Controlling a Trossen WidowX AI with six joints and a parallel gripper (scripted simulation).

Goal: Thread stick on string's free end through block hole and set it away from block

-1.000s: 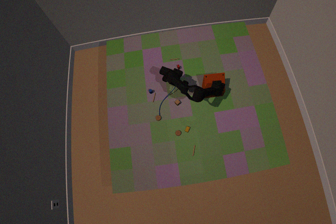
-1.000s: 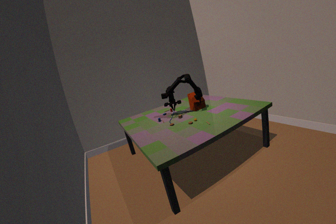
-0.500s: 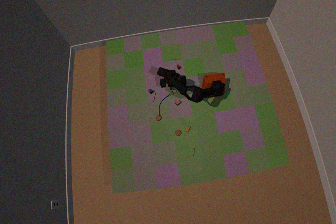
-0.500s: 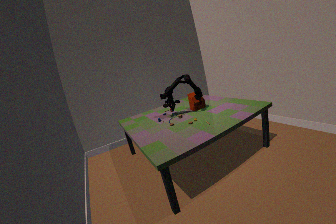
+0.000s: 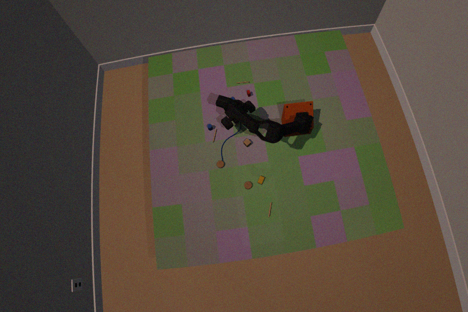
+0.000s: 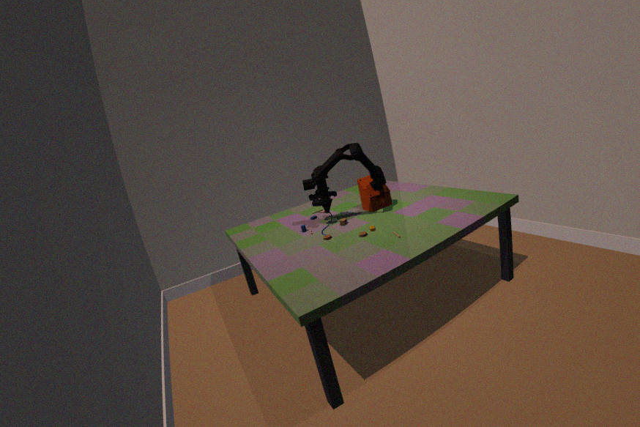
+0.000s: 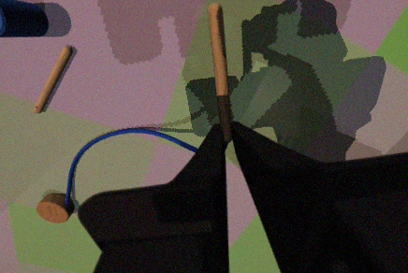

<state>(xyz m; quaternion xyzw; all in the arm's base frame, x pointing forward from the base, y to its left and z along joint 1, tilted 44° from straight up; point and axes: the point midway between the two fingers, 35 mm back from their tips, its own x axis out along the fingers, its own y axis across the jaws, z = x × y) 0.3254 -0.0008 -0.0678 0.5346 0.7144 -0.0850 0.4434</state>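
The thin wooden stick lies 1 cm ahead of my gripper tip and 1 cm to the right of it. From my gripper tip the other things lie so: blue block 4 cm ahead, 16 cm to the right, 5 cm below; blue cylinder 17 cm ahead, 4 cm below; wooden block 3 cm behind, 11 cm to the left, 5 cm below.
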